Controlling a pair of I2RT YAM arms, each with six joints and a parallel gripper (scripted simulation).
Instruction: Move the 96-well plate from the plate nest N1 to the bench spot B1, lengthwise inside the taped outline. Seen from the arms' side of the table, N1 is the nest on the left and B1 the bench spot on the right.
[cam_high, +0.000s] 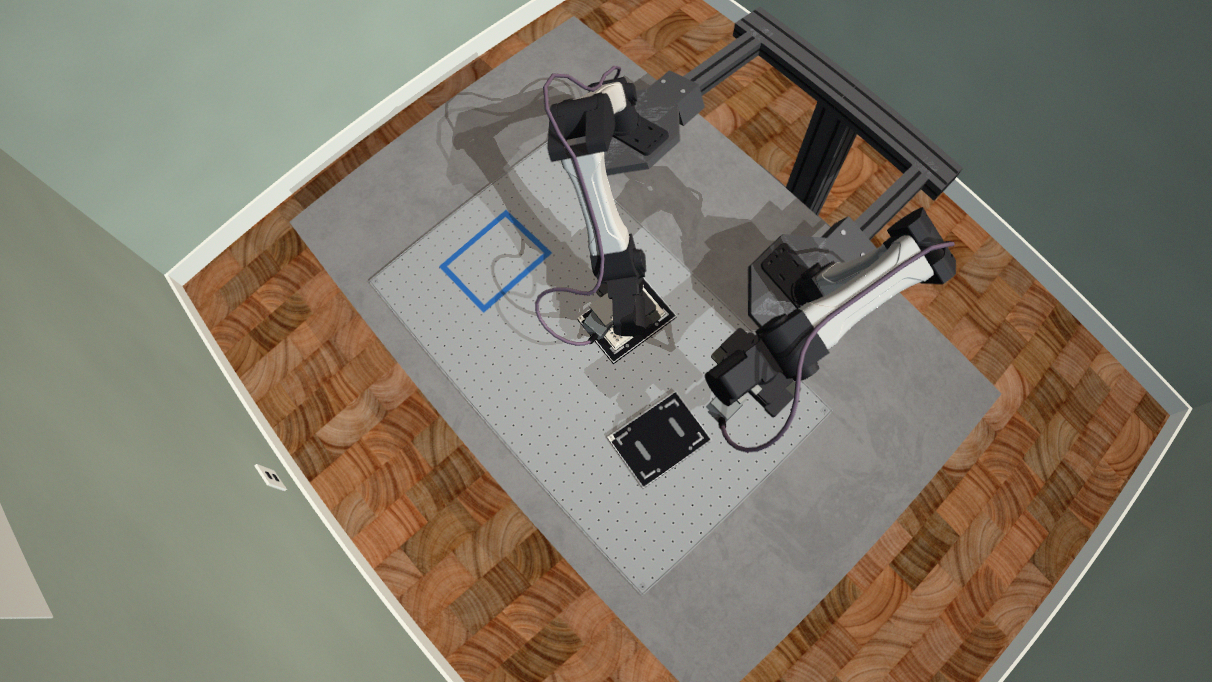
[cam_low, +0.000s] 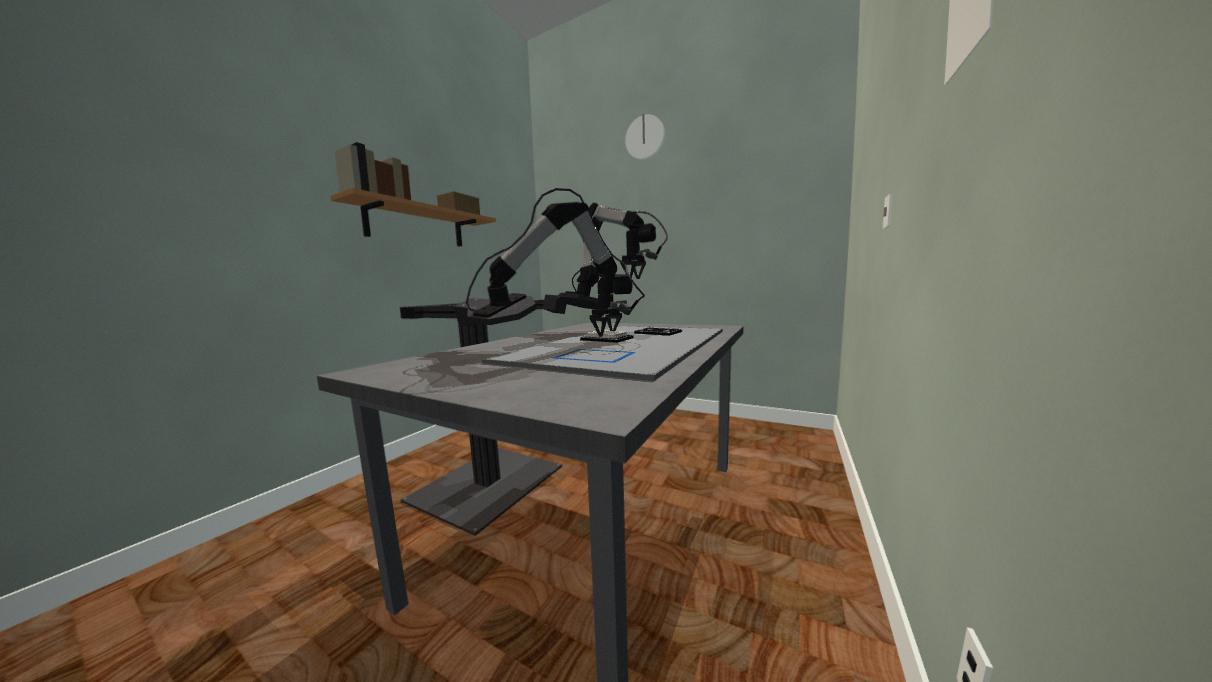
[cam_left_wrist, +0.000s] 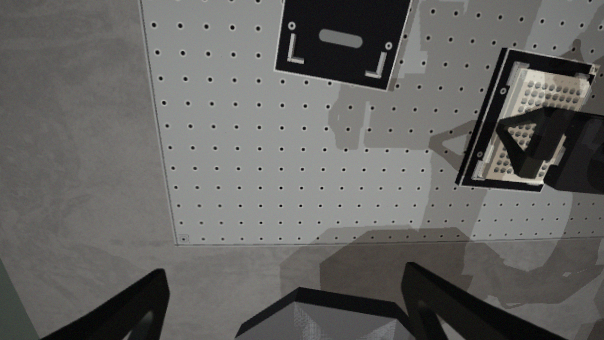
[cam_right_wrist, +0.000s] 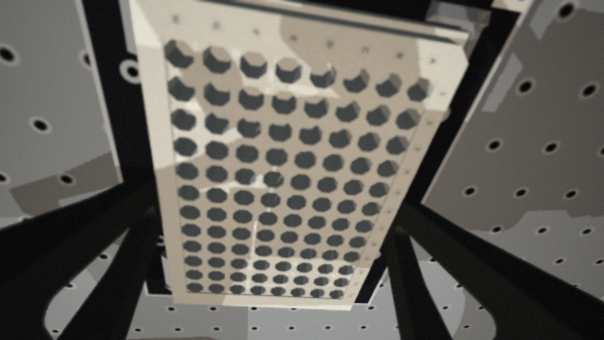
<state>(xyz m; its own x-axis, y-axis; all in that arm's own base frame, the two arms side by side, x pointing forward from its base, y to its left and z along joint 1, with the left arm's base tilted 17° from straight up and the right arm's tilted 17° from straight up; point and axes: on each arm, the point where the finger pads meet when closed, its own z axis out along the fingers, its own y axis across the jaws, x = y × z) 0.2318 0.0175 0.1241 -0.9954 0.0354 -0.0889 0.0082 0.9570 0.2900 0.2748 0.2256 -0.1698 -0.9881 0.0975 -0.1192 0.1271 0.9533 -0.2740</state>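
Observation:
Right now the cream 96-well plate is right at my right hand. Round my right hand: A1 label: 7 cm ahead, 6 cm to the right, 1 cm below.

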